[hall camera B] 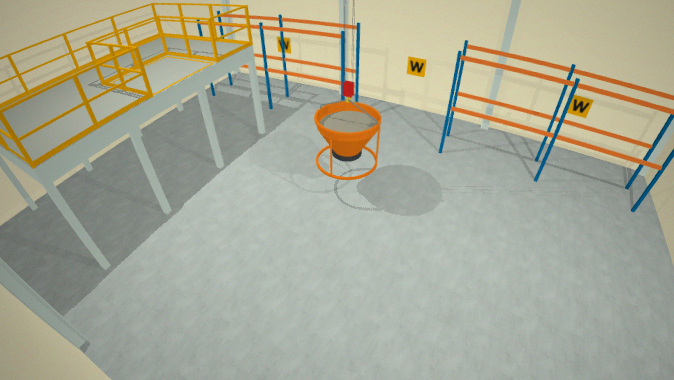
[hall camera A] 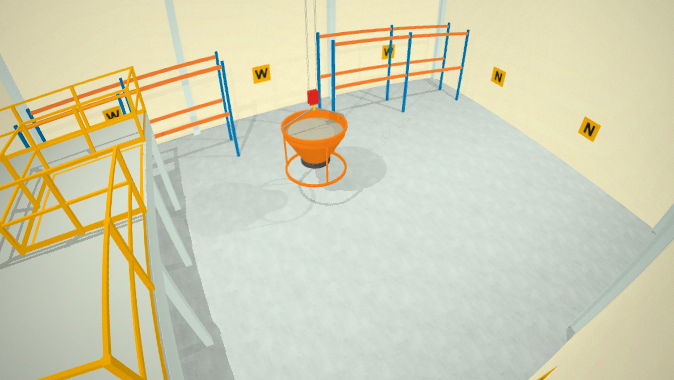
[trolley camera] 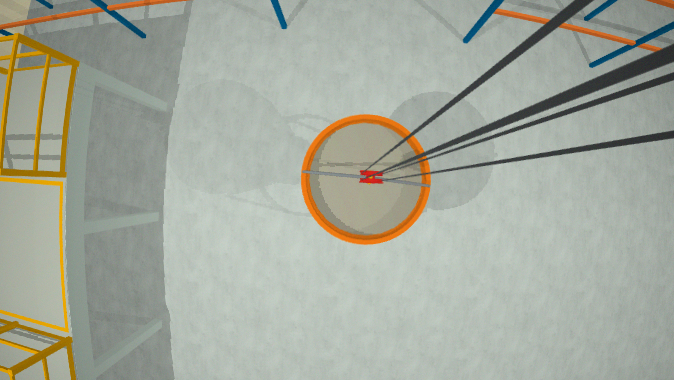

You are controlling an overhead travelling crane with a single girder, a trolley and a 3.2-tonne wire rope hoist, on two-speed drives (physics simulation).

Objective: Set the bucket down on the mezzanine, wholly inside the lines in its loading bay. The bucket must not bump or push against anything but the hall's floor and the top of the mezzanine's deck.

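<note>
The orange bucket (hall camera A: pixel 315 146) (hall camera B: pixel 348 141) (trolley camera: pixel 360 210) hangs upright from my hook (hall camera A: pixel 314 107) (hall camera B: pixel 348 100) (trolley camera: pixel 371 177) by its bail. Its foot ring is above the floor, apart from its shadow. The red hook block is over the bucket's middle. The mezzanine (hall camera A: pixel 60 310) (hall camera B: pixel 175 93) (trolley camera: pixel 77 200) stands to the left of the bucket, with a gap between them. The loading bay's yellow lines (hall camera B: pixel 192 58) (trolley camera: pixel 64 250) lie on its deck, at an opening between guard rails. The bay's far left part is cut off in the trolley view.
Yellow guard rails (hall camera B: pixel 85 100) (trolley camera: pixel 43 100) stand on both sides of the bay's opening. A blue and orange rack (hall camera A: pixel 230 107) (hall camera B: pixel 265 65) stands near the mezzanine's end. Another rack (hall camera A: pixel 407 70) (hall camera B: pixel 557 130) stands farther along the W wall.
</note>
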